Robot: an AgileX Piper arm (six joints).
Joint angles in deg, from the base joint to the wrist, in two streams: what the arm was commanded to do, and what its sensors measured. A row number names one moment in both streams.
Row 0, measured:
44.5, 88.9, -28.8, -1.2, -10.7, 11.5
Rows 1 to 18, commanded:
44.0, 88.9, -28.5, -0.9, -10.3, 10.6
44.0, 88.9, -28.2, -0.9, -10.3, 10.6
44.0, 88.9, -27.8, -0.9, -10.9, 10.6
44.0, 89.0, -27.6, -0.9, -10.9, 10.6
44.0, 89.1, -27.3, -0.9, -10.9, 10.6
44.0, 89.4, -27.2, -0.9, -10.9, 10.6
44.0, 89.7, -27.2, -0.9, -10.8, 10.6
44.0, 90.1, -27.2, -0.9, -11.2, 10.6
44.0, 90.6, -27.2, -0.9, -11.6, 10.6
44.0, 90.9, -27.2, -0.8, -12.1, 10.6
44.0, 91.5, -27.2, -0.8, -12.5, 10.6
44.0, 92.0, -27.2, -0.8, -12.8, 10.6
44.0, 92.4, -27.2, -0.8, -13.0, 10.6
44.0, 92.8, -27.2, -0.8, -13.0, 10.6
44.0, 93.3, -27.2, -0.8, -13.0, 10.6
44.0, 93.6, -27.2, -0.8, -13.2, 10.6
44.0, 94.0, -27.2, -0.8, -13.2, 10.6
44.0, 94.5, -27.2, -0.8, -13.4, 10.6
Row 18, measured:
44.3, 92.4, -27.5, -1.1, -14.1, 11.2
